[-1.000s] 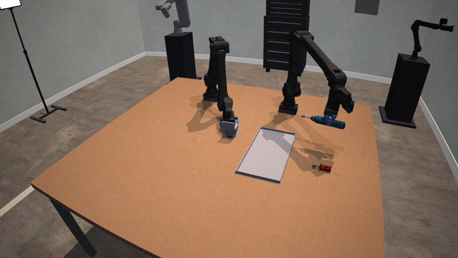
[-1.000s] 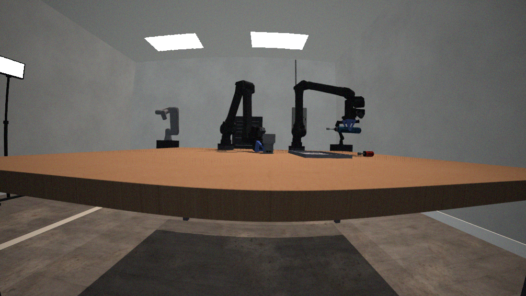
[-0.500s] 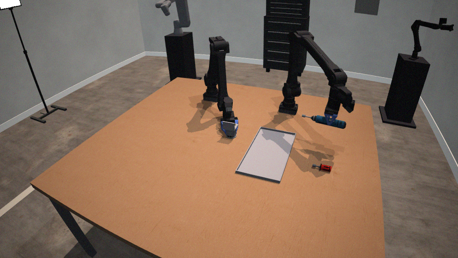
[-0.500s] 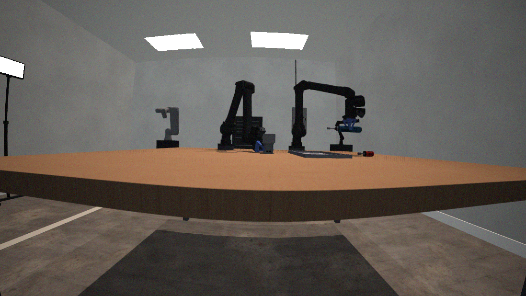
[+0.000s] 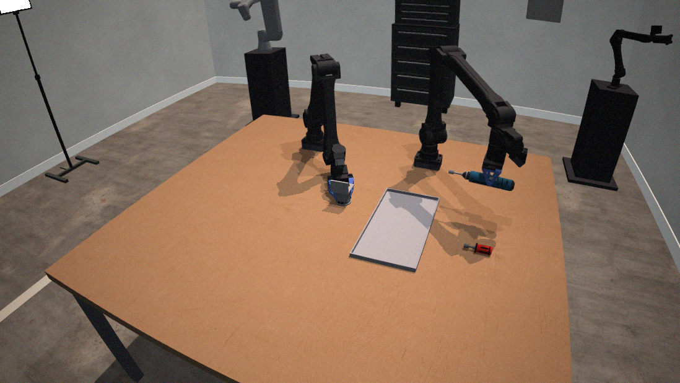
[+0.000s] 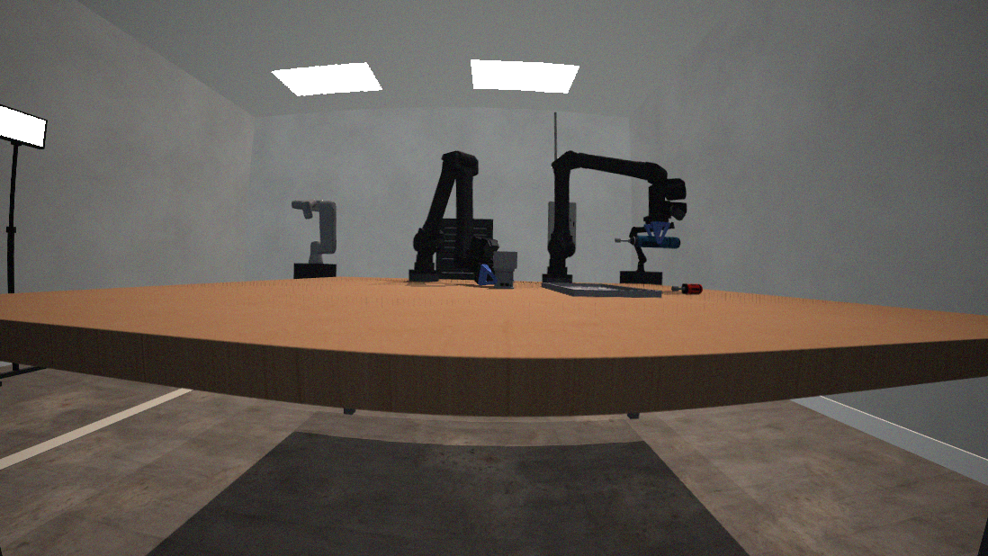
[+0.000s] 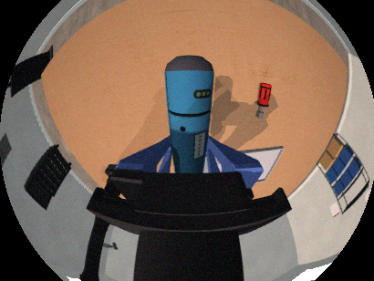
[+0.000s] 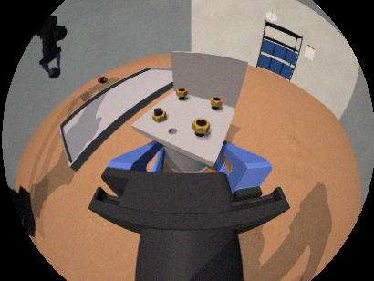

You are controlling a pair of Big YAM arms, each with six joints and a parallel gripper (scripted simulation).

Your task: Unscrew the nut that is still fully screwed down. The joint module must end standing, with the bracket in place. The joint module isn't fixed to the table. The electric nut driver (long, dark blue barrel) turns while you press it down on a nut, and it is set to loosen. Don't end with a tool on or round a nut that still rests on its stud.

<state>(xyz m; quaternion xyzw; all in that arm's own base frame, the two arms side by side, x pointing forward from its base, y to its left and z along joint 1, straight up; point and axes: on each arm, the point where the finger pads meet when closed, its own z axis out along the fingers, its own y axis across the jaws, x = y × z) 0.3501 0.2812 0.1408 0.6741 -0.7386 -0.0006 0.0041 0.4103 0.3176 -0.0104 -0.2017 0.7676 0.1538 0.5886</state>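
The joint module is 10 mm above my right hand. From my right hand the other things lie so: flat grey tray (250 mm to the left, 80 mm ahead, 20 mm below); then red-handled tool (540 mm to the left, 130 mm ahead, 10 mm below); then grey bracket (50 mm above).
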